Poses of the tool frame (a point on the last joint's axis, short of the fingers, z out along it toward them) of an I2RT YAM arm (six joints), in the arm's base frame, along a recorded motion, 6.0 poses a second.
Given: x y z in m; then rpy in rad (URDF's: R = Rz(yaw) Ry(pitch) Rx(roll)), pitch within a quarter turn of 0, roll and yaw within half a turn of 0.
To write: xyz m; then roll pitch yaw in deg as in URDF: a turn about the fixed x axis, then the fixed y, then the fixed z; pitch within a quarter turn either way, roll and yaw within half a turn. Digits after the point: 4 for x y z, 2 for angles.
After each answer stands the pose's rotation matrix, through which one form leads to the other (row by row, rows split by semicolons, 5 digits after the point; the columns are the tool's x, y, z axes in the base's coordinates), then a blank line. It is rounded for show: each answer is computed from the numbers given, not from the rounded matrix.
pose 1, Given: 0.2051 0.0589 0.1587 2.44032 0.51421 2.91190
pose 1, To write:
0.2051 0.0589 0.1587 139.82 29.46 166.84
-0.84781 -0.13505 0.51281; 0.19824 0.81621 0.54269; -0.49185 0.56176 -0.66522

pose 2, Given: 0.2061 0.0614 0.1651 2.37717 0.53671 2.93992
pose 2, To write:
0.2061 0.0614 0.1651 136.20 30.75 168.45
-0.84198 -0.20214 0.50021; 0.17214 0.77804 0.60417; -0.51131 0.59481 -0.62030

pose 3, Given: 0.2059 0.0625 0.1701 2.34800 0.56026 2.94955
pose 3, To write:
0.2059 0.0625 0.1701 134.53 32.10 169.00
-0.83154 -0.23801 0.50188; 0.16168 0.76070 0.62864; -0.53141 0.60389 -0.59407

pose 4, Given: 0.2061 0.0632 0.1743 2.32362 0.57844 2.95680
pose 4, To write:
0.2061 0.0632 0.1743 133.13 33.14 169.41
-0.82306 -0.26656 0.50152; 0.15385 0.74537 0.64865; -0.54672 0.61104 -0.57248

